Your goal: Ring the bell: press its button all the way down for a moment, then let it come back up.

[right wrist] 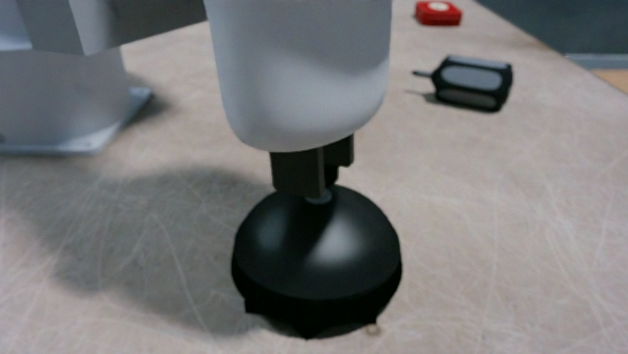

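Pixels of known places: left hand at its tool point: (314, 153); left arm's base at its link origin: (56, 118).
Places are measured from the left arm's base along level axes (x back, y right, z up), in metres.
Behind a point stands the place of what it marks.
The bell (320, 255) @[y 0.213, x -0.226, z 0.036 m] is a black dome on a dark base, upright on the table at the lower middle of the right wrist view. Its small grey button (318, 198) is at the top of the dome, partly hidden by a fingertip. My left gripper (327, 188) @[y 0.204, x -0.223, z 0.079 m] hangs over the bell from a white rounded body, its dark fingers pointing down at the button. The fingers look shut, with no gap showing between them. Their tips are right at the button; whether they touch it is hard to tell. My right gripper does not show.
A white arm base (60, 100) @[y 0.049, x -0.038, z 0.036 m] on a metal plate stands at the left, with a grey arm link above it. A black and grey screwdriver-like tool (472, 80) @[y -0.040, x -0.362, z 0.028 m] lies at the upper right. A red block with a white round top (438, 15) @[y -0.375, x -0.406, z 0.018 m] is farther back, near the table's edge.
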